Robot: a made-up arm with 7 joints.
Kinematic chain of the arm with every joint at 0, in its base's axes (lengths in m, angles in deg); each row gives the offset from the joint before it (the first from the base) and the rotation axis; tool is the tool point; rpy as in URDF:
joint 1: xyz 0 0 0.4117 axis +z
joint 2: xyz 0 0 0 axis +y
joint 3: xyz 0 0 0.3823 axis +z
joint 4: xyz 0.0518 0 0 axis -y
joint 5: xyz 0.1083 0 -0.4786 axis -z
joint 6: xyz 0 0 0 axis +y
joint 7: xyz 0.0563 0 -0.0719 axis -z
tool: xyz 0 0 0 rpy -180 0 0
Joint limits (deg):
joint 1: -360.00..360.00
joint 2: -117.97..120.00
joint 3: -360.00..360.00
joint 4: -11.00..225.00
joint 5: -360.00..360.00
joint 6: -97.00..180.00
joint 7: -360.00..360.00
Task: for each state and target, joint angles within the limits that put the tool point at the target. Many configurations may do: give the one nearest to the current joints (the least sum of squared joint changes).
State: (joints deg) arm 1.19 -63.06 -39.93 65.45 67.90 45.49 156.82
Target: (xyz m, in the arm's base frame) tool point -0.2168 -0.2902 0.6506
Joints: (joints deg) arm -44.63 -90.89 -58.60 30.91 65.85 49.31 156.82
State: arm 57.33 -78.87 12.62 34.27 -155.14 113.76 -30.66
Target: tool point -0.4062 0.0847 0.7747
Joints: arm 55.63 -92.43 49.12 42.52 -161.25 114.57 -30.66
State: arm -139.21 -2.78 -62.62 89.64 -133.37 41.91 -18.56
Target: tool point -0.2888 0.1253 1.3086
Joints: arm -136.11 -3.01 -58.29 139.05 -135.10 46.70 -18.56
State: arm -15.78 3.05 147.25 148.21 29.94 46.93 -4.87
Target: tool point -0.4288 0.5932 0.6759
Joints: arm -25.73 -21.05 144.11 91.47 28.10 57.85 -4.87
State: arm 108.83 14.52 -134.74 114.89 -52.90 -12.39 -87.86
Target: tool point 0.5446 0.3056 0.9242
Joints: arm 97.77 33.33 -104.19 92.81 -55.99 -8.61 -87.86
